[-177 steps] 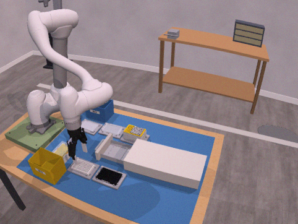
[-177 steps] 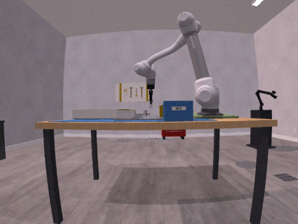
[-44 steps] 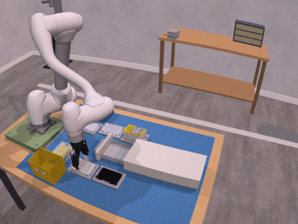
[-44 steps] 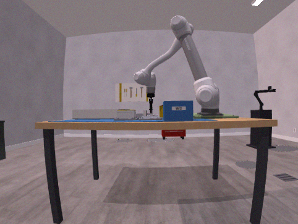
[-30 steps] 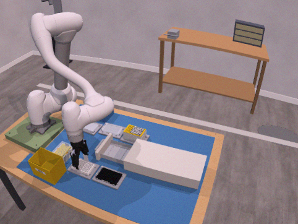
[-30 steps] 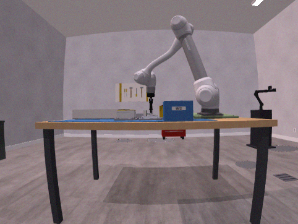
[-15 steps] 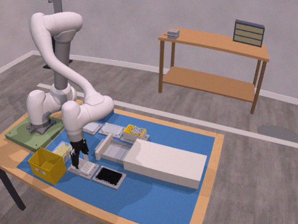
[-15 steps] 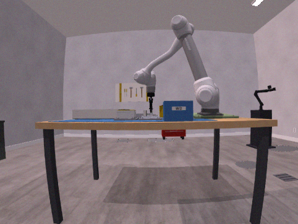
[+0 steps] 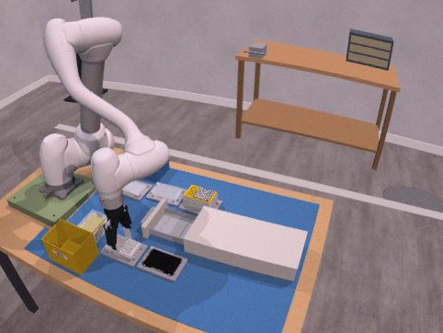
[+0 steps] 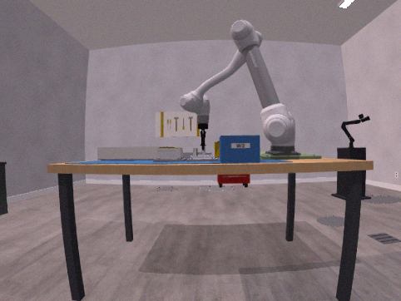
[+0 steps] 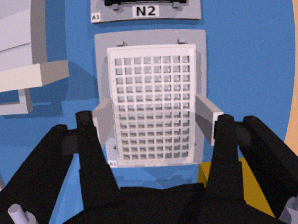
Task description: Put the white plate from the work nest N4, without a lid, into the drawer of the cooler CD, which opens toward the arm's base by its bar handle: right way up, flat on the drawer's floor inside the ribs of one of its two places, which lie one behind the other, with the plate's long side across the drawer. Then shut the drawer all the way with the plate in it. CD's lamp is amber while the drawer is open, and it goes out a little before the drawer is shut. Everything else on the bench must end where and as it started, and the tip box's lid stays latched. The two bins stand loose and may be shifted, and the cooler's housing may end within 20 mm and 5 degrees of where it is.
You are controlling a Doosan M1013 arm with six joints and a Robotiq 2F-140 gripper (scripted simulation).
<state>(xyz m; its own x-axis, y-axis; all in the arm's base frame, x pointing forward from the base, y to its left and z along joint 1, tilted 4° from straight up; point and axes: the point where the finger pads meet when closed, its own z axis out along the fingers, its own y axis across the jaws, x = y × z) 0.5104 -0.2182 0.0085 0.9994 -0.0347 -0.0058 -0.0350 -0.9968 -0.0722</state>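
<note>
My hand is 50 mm above the nest. The rest, counted from my hand: yellow bin (180 mm behind, 120 mm to the right, 10 mm below); then black plate (180 mm ahead, 30 mm below); then white plate (20 mm below).
</note>
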